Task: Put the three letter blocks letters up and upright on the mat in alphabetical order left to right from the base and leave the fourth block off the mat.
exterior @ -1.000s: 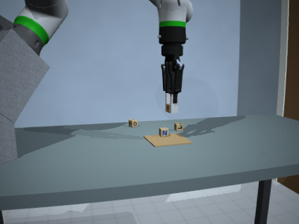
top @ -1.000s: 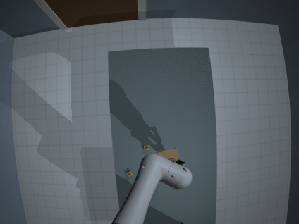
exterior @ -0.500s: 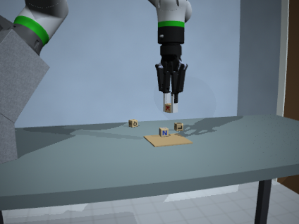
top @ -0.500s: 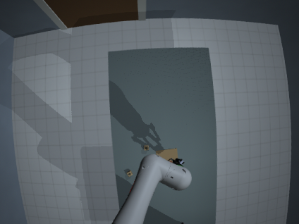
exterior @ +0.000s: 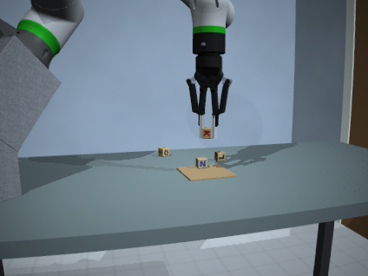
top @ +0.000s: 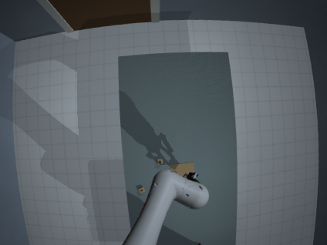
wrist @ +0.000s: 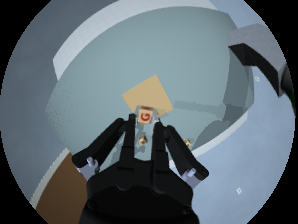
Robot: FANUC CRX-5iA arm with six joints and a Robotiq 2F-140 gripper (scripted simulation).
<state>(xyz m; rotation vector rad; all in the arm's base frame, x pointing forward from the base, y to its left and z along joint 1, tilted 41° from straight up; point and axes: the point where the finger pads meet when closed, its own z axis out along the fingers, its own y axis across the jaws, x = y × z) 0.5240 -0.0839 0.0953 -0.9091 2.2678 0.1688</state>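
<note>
The tan mat is 10 mm behind my hand and 140 mm below it.
</note>
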